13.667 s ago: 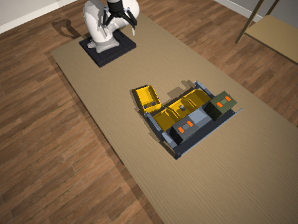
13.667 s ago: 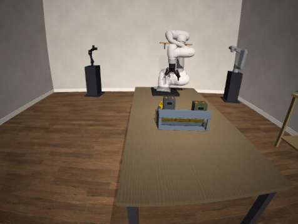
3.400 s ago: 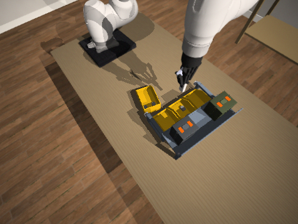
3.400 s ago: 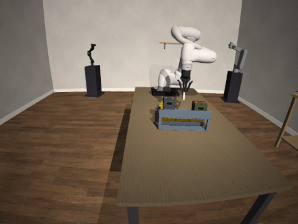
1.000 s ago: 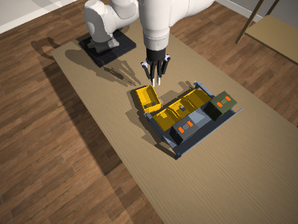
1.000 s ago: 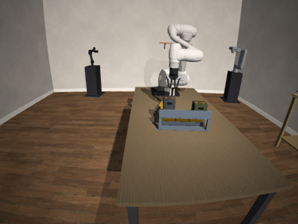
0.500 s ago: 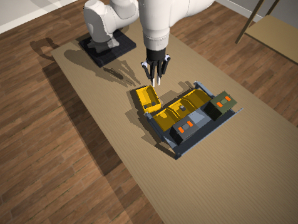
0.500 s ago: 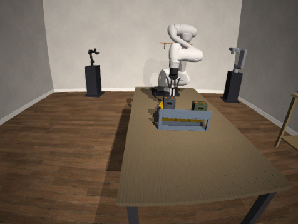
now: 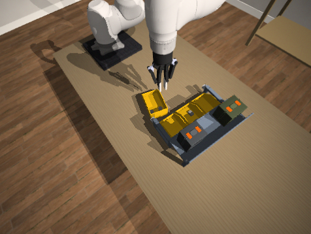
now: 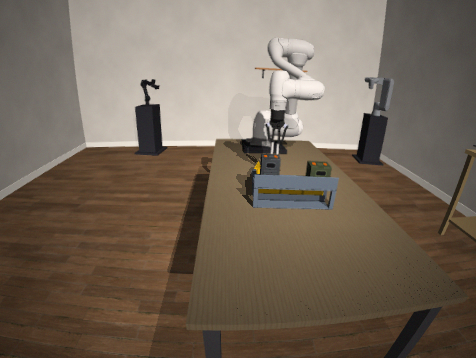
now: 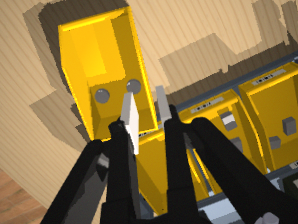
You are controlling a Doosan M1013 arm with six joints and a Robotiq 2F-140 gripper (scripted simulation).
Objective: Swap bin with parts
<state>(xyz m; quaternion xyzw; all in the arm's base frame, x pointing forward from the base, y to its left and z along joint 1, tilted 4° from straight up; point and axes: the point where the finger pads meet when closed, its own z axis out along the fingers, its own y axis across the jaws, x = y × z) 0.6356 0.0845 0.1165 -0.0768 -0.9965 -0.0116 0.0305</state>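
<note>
Right now the shelf lip is 90 mm ahead of my hand, 70 mm to the left of it and 170 mm below it. From my hand the other things lie so: dark grey box 290 mm ahead, 30 mm to the right, 20 mm below; green box 270 mm ahead, 200 mm to the left, 30 mm below.
</note>
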